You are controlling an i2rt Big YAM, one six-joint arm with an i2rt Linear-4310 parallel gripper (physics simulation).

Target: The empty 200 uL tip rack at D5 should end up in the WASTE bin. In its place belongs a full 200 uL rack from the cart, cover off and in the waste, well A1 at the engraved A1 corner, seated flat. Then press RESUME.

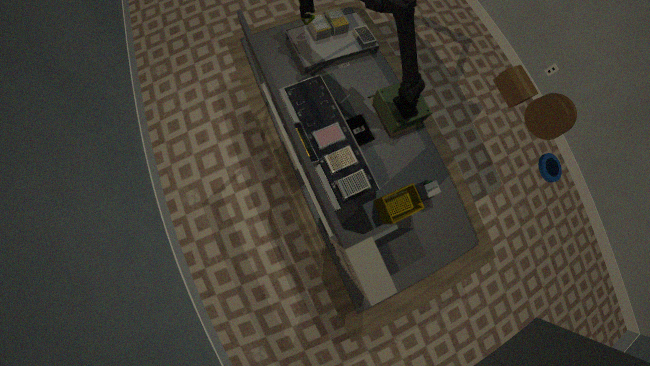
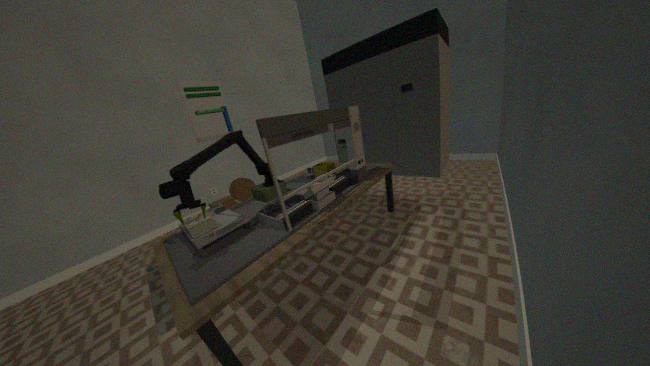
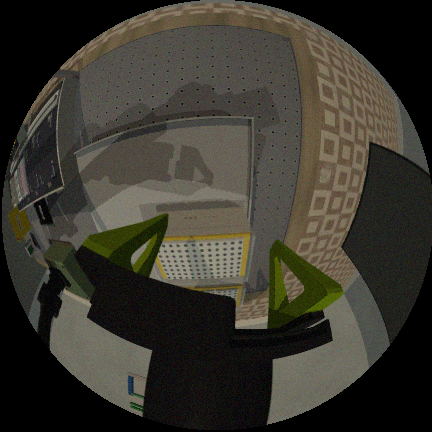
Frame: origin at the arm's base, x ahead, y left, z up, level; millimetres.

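Seen in the pictures: gripper, fingertip midpoint: [image 1: 305, 17] [image 2: 194, 221] [image 3: 222, 233]; arm's base at its link origin: [image 1: 405, 106] [image 2: 271, 183] [image 3: 59, 275].
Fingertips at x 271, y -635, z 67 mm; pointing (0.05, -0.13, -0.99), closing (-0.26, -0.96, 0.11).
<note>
Offsets run from my fingertips to a thing's middle. "spot": to the spot under its first point. Level surfaces: height alone.
My gripper [image 1: 308, 19] [image 2: 191, 215] [image 3: 222, 233] is open and empty, above the cart's grey-white top {dz -96 mm} [image 1: 327, 54] [image 3: 220, 155]. A yellow-rimmed tip rack {dy +26, dx -70, dz -38 mm} [image 1: 320, 30] [image 3: 202, 257] stands below the fingers, its pale side towards the middle of the cart top. A second yellow-rimmed rack {dy +24, dx -178, dz -38 mm} [image 1: 338, 24] [image 3: 222, 290] stands beside it. Whether they have covers is too dim to tell. The yellow waste bin {dy +1042, dx -22, dz -88 mm} [image 1: 416, 197] [image 2: 324, 169] [image 3: 20, 224] holds a yellow perforated rack {dy +1040, dx -17, dz -94 mm} [image 1: 398, 205]. No D5 label or engraved A1 is legible, and RESUME cannot be made out.
The dark deck {dz -97 mm} [image 1: 312, 107] [image 3: 46, 155] carries a pink plate {dy +632, dx +136, dz -90 mm} [image 1: 329, 135], a cream rack {dy +756, dx +133, dz -90 mm} [image 1: 341, 159] and a whitish rack {dy +880, dx +130, dz -81 mm} [image 1: 354, 183]. A dark-topped rack {dy +157, dx -288, dz -80 mm} [image 1: 366, 35] stands at the cart's end. A black pad {spot: dy +676, dx -51, dz -148 mm} [image 1: 366, 134] lies between deck and green arm base [image 1: 395, 125]. A frame [image 2: 282, 190] rises along the deck.
</note>
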